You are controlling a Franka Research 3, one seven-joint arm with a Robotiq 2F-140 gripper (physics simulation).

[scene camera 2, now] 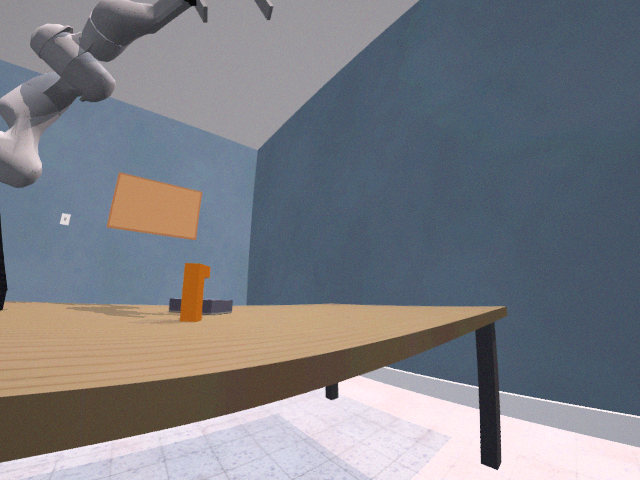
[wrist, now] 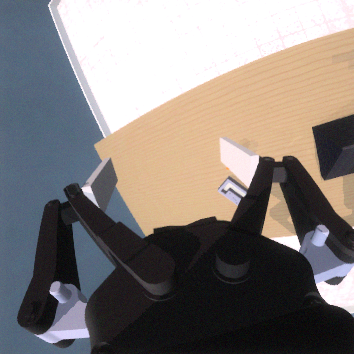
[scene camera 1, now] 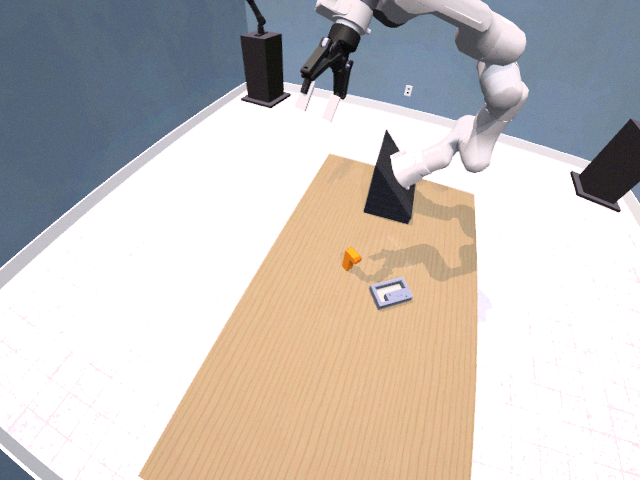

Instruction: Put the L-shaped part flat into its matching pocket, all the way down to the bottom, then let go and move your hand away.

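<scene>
The orange L-shaped part [scene camera 1: 349, 259] [scene camera 2: 192, 292] stands upright on the table, its short arm at the top, apart from the tray. In the wrist view it is almost wholly hidden behind a fingertip; a speck of orange shows at the finger's edge. The grey-blue tray with the L-shaped pocket [scene camera 1: 375, 298] [scene camera 2: 217, 306] [wrist: 226, 185] lies flat on the table beside it; in the wrist view a finger covers part of it. My gripper [scene camera 1: 317, 107] [scene camera 2: 236, 11] [wrist: 167, 158] is open and empty, high above the table and well away from the part.
The wooden table [scene camera 1: 320, 361] [scene camera 2: 129, 356] [wrist: 165, 150] bears both objects. A dark wedge-shaped stand [scene camera 1: 385, 198] [wrist: 332, 150] is at the arm's base, towards the table's far end in scene camera 1. Dark pedestals [scene camera 1: 263, 67] [scene camera 1: 612, 165] stand on the floor beyond the table.
</scene>
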